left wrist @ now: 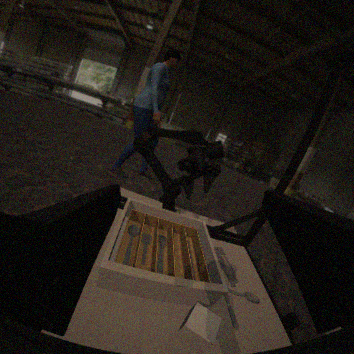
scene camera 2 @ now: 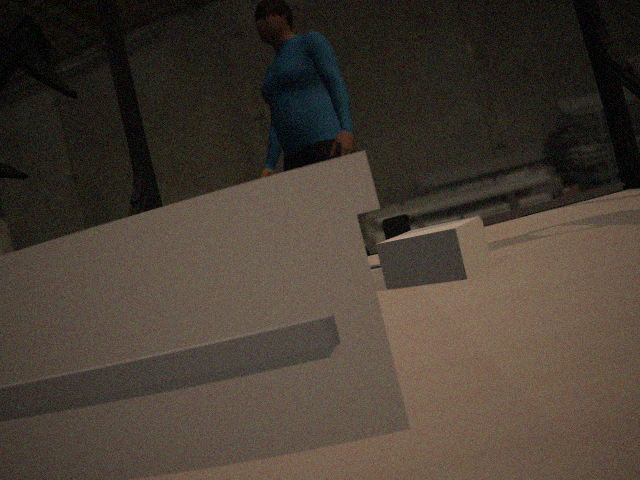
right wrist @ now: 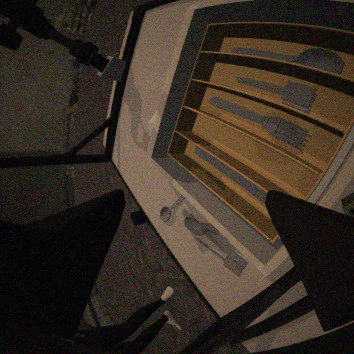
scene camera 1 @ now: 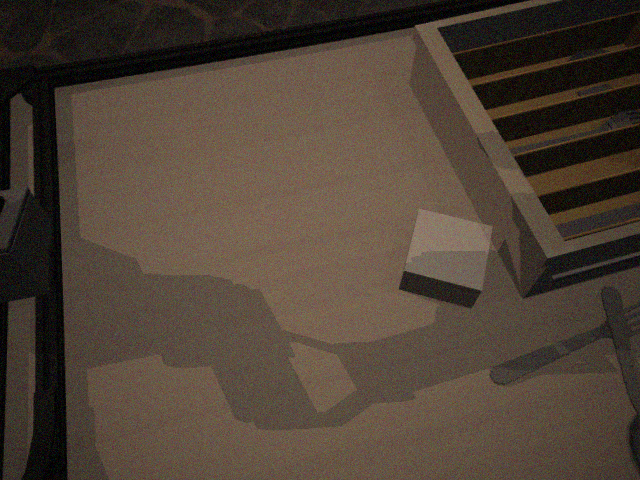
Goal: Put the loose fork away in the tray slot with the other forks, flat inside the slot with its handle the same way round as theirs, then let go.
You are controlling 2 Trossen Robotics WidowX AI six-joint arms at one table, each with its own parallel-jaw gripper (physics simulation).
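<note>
The loose fork (scene camera 1: 547,357) (left wrist: 232,311) lies on the table beyond the tray's corner. Its handle end points lower left in scene camera 1, and a loose spoon's handle (scene camera 1: 617,325) crosses near its neck. The light tray (scene camera 1: 471,103) (scene camera 2: 206,258) (left wrist: 140,290) (right wrist: 176,105) has long wooden slots. One slot holds fork (scene camera 1: 622,119) (left wrist: 161,250) (right wrist: 260,120), tines to the right in scene camera 1. My left gripper is open and empty, facing the tray from a distance. My right gripper (right wrist: 196,197) (left wrist: 196,195) is open and empty, above the tray's far side.
A white block (scene camera 1: 447,248) (scene camera 2: 423,260) (left wrist: 202,322) stands near the tray's corner. The loose spoon's bowl (left wrist: 251,297) (right wrist: 166,215) lies beside the tray, near a pile of utensils (left wrist: 228,265) (right wrist: 215,240). A person (scene camera 2: 305,93) (left wrist: 150,95) stands beyond the table.
</note>
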